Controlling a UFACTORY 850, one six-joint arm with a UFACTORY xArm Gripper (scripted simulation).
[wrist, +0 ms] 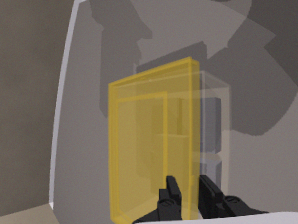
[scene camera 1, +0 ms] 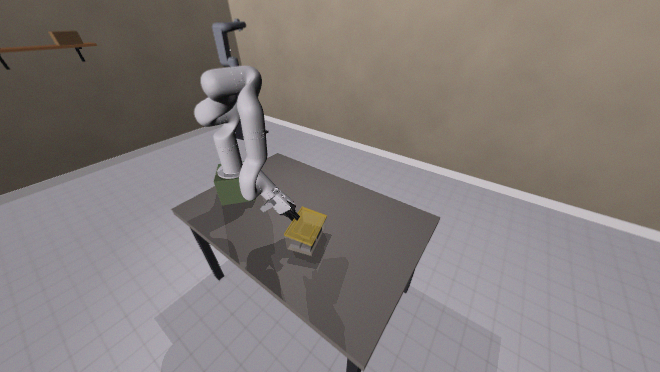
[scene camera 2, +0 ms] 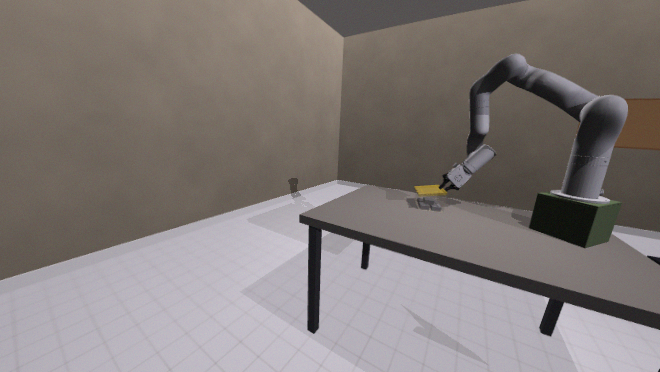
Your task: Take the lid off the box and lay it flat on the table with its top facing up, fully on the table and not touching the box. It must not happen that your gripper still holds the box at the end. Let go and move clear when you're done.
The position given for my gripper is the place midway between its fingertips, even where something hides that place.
Note:
In view: my gripper [wrist: 185, 190], a yellow lid [scene camera 1: 306, 229] and a grey box [wrist: 216, 130].
The yellow lid shows as well in the wrist view [wrist: 154, 116].

